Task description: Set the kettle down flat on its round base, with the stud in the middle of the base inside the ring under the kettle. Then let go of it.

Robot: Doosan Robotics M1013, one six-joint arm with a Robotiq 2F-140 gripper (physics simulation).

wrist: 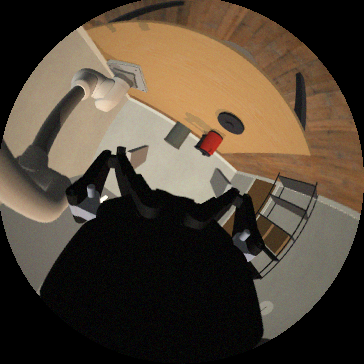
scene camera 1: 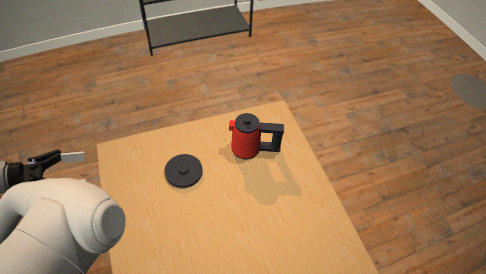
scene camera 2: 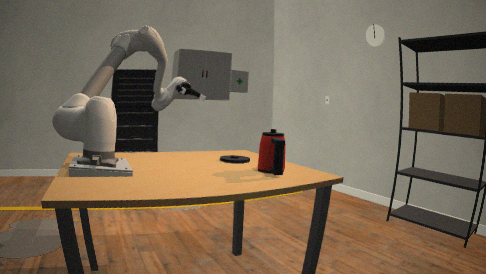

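The red kettle point(scene camera 1: 245, 142) point(scene camera 2: 265, 152) point(wrist: 212, 143) with black lid and handle stands upright on the table, apart from its base. In scene camera 1 its handle points right and its short spout left. The round black base point(scene camera 1: 174, 172) point(scene camera 2: 228, 159) point(wrist: 225, 119) lies flat on the table, left of the kettle in scene camera 1, with a small stud in its middle facing up. The ring under the kettle is hidden. My gripper point(scene camera 1: 72, 156) point(scene camera 2: 201, 96) point(wrist: 179, 163) is open and empty, well above the table and away from kettle and base.
The wooden table point(scene camera 1: 225, 235) point(scene camera 2: 165, 185) point(wrist: 175, 60) carries the arm's mount point(scene camera 2: 100, 171) at one end. The kettle stands near a table corner. A black shelf rack point(scene camera 1: 197, 27) point(scene camera 2: 437, 223) point(wrist: 298, 184) with brown boxes point(scene camera 2: 426, 111) stands beyond the table.
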